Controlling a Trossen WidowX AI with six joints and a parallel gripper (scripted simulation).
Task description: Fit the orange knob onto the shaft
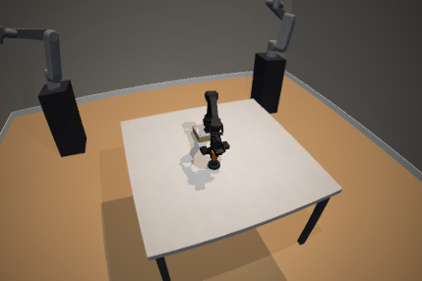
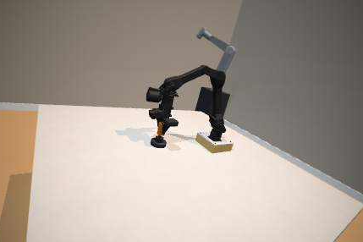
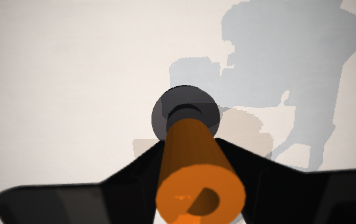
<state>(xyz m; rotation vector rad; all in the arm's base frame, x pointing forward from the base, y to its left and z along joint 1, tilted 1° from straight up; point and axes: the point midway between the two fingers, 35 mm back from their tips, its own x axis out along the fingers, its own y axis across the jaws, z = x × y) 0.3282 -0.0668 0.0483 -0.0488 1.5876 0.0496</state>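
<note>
My gripper tip is 20 mm below the orange knob. The rest, counted from my gripper tip: dark shaft (40 mm below).
</note>
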